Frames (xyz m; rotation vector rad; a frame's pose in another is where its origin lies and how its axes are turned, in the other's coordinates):
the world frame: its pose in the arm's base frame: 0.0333 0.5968 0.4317 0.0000 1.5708 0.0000
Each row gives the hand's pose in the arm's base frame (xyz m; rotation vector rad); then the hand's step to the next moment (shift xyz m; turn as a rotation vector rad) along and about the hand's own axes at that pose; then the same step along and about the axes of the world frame.
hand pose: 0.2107 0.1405 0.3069 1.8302 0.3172 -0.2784
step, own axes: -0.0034 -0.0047 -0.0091 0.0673 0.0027 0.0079
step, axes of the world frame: 0.0005 0.0097 -0.0046 0.0232 -0.0034 0.0636
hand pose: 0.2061 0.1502 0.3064 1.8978 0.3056 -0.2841
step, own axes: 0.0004 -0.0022 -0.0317 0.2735 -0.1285 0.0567
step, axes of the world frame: -0.0085 0.0306 0.0011 0.2252 0.0091 0.2091
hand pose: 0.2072 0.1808 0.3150 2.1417 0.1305 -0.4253
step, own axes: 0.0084 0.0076 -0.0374 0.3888 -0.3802 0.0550
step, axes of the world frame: -0.0224 0.0256 0.0192 0.4610 0.1470 0.2542
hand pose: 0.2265 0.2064 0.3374 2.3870 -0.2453 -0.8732
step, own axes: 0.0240 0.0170 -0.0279 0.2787 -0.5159 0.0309
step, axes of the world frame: -0.0143 -0.0096 0.0367 0.4660 0.3076 0.1815
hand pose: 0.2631 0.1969 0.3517 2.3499 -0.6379 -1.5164
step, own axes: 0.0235 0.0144 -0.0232 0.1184 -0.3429 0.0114
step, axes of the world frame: 0.0024 -0.0245 0.0263 0.2532 0.2378 0.1053
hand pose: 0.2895 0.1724 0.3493 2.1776 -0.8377 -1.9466
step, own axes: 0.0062 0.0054 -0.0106 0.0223 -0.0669 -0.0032
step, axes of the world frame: 0.0013 -0.0104 0.0084 0.0477 0.0453 0.0256
